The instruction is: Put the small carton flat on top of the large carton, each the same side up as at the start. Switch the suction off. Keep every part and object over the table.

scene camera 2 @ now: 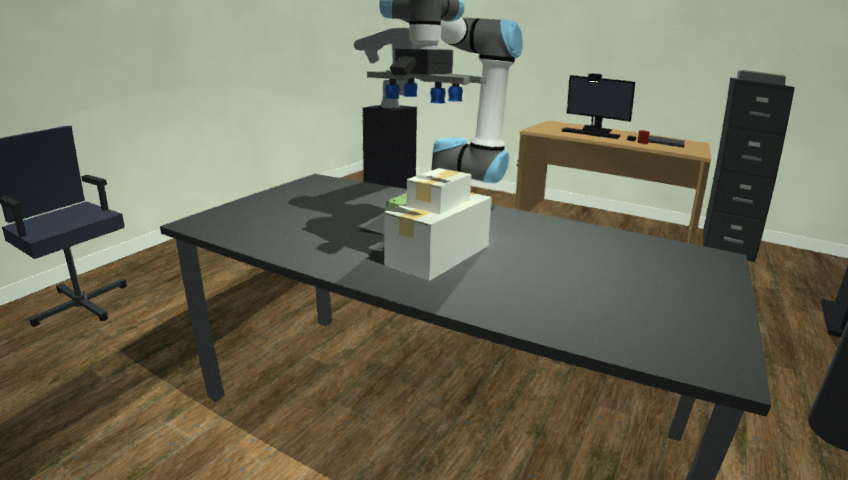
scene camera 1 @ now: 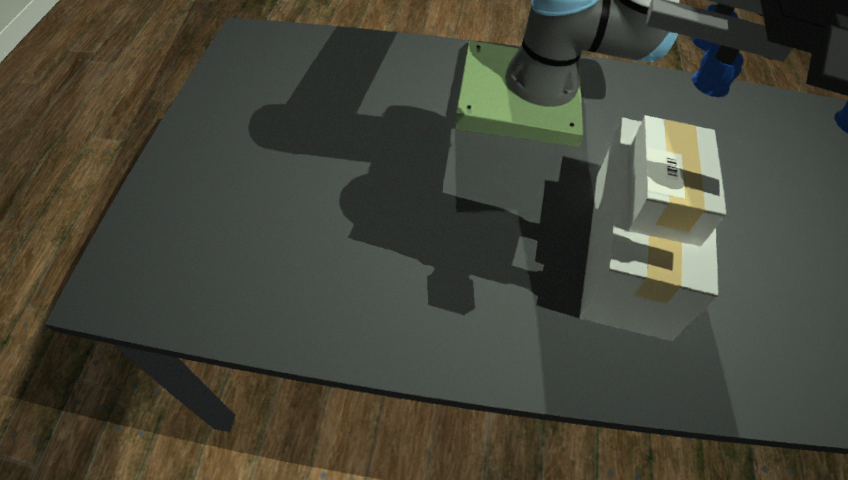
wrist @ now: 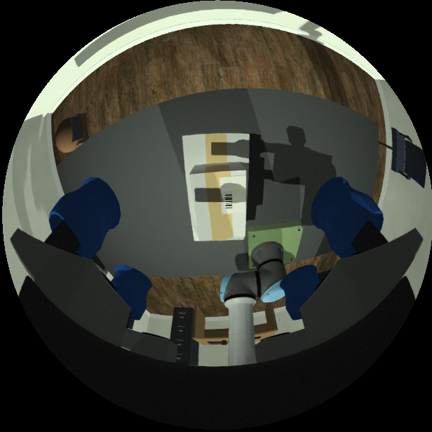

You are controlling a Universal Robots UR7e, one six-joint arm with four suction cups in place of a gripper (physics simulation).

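Pixels of known places: hand at its tool point: (scene camera 2: 423, 99) (scene camera 1: 778, 80); arm's base at its link origin: (scene camera 1: 541, 82).
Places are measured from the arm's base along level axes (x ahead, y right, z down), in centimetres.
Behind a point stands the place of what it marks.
The small white carton (scene camera 1: 678, 184) {x 40.0, y -19.6, z -19.7 cm} (scene camera 2: 453, 193) {x 36.8, y -25.9, z -16.2 cm} (wrist: 217, 200) lies flat on top of the large white carton (scene camera 1: 630, 297) {x 50.3, y -18.1, z -6.1 cm} (scene camera 2: 440, 246) {x 46.1, y -28.4, z -4.7 cm} (wrist: 195, 150). Its tan tape strip and barcode label face up. The large carton stands upright on the table, and its top, with a tan tape strip, shows in front of the small one. My suction gripper (scene camera 2: 423, 92) {x 44.5, y -21.0, z -41.3 cm} (wrist: 216, 252) hangs well above both cartons, apart from them, with four blue cups and nothing attached. In scene camera 1 part of it shows at the top right, with one blue cup (scene camera 1: 717, 77) fully in view.
The dark grey table (scene camera 1: 238, 267) {x 55.8, y 42.1, z 3.4 cm} (scene camera 2: 595, 285) {x 26.8, y -64.8, z 3.4 cm} (wrist: 125, 165) carries the green base plate (scene camera 1: 487, 77) {x 2.7, y 11.0, z -0.6 cm} (wrist: 290, 235) of the arm, behind and to one side of the cartons. A desk (scene camera 2: 624, 153), an office chair (scene camera 2: 59, 223) and a cabinet (scene camera 2: 752, 160) stand away from the table.
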